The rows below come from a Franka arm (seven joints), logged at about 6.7 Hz.
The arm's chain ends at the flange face. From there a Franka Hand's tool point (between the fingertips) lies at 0.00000 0.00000 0.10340 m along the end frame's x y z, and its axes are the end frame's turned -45 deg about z.
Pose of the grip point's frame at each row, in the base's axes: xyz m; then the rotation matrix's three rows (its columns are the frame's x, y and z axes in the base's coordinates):
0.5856, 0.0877, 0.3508; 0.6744, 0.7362, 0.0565; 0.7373, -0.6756, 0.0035; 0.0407, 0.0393, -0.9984
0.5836, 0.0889, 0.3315; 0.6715, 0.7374, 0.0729; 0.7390, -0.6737, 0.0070; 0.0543, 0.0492, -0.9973
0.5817, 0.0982, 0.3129; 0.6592, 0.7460, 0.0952; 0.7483, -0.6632, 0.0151; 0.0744, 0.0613, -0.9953
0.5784, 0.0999, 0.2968; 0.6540, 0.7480, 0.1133; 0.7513, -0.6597, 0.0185; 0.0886, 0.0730, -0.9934
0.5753, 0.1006, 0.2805; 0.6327, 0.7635, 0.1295; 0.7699, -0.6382, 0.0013; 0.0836, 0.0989, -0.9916
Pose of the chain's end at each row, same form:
0.5798, 0.0873, 0.4540; 0.9974, 0.0437, 0.0565; 0.0436, -0.9991, 0.0035; 0.0566, -0.0010, -0.9984
0.5761, 0.0882, 0.4346; 0.9962, 0.0466, 0.0729; 0.0462, -0.9989, 0.0070; 0.0732, -0.0036, -0.9973
0.5719, 0.0966, 0.4158; 0.9936, 0.0614, 0.0952; 0.0602, -0.9981, 0.0151; 0.0960, -0.0093, -0.9953
0.5667, 0.0980, 0.3995; 0.9914, 0.0665, 0.1133; 0.0648, -0.9977, 0.0185; 0.1143, -0.0110, -0.9934
0.5619, 0.1005, 0.3830; 0.9873, 0.0925, 0.1295; 0.0931, -0.9957, 0.0013; 0.1290, 0.0108, -0.9916

